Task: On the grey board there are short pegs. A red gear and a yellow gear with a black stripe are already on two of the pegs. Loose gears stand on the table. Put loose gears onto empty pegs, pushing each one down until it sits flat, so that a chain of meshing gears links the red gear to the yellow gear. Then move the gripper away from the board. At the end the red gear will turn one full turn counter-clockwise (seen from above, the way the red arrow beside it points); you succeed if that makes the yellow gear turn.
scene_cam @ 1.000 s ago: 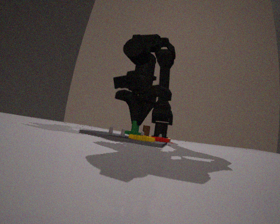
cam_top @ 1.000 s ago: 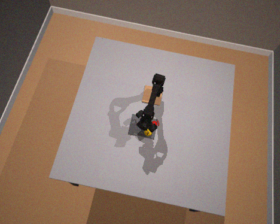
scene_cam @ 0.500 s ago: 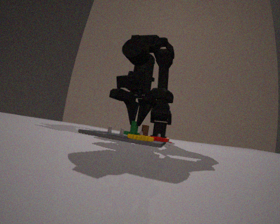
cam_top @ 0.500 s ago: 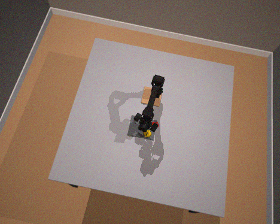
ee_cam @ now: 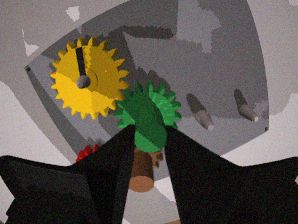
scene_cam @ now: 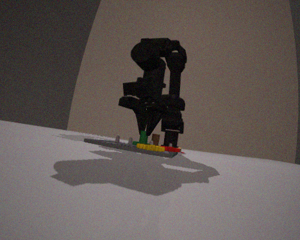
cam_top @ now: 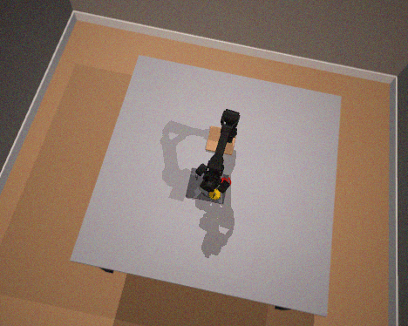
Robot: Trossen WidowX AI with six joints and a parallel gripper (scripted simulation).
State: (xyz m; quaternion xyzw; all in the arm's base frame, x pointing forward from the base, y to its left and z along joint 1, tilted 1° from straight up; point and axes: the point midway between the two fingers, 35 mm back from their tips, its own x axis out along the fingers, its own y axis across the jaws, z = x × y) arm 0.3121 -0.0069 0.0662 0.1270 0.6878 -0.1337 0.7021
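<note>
The green gear is 1 cm below my gripper tip. The rest, counted from my gripper tip: yellow gear (4 cm to the left, 4 cm ahead, 2 cm below); then brown gear (4 cm behind, 2 cm to the left, 2 cm below); then grey board (3 cm below, 2 cm to the right, 1 cm ahead).
</note>
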